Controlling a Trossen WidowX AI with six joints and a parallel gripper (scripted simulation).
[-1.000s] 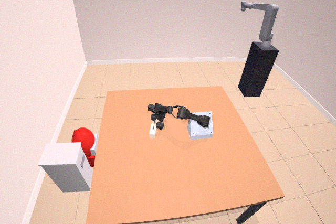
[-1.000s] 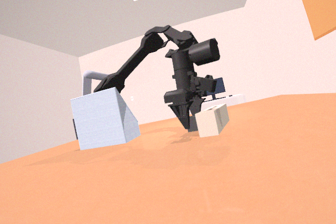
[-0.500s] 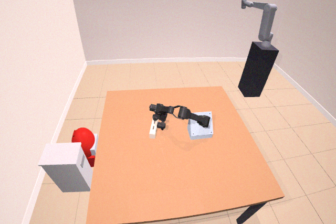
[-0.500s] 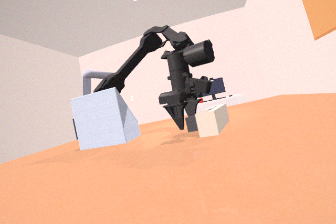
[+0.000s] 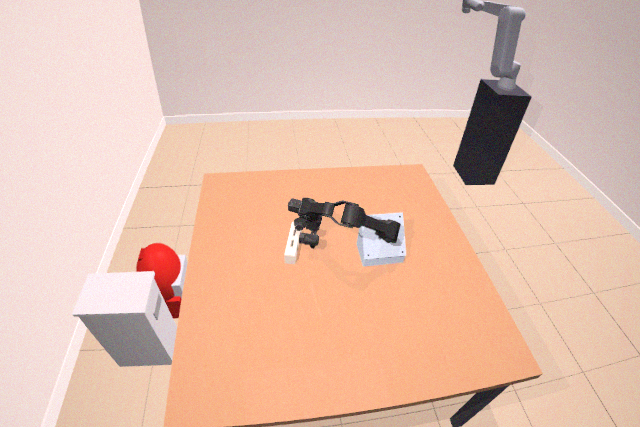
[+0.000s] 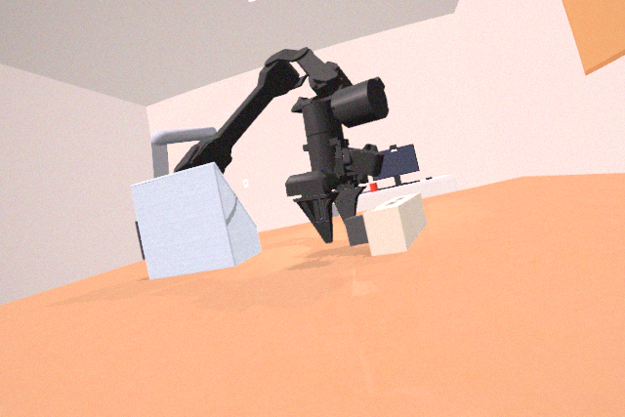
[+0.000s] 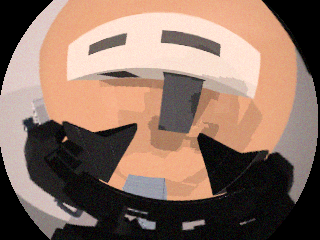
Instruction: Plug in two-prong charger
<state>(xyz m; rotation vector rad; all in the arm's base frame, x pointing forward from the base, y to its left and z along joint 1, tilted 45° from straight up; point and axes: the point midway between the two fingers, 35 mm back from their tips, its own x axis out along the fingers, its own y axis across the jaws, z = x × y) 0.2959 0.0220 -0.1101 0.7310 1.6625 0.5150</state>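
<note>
Right now my gripper tip is 60 mm short of the two-prong charger, 10 mm to the left of it and 10 mm below it.
</note>
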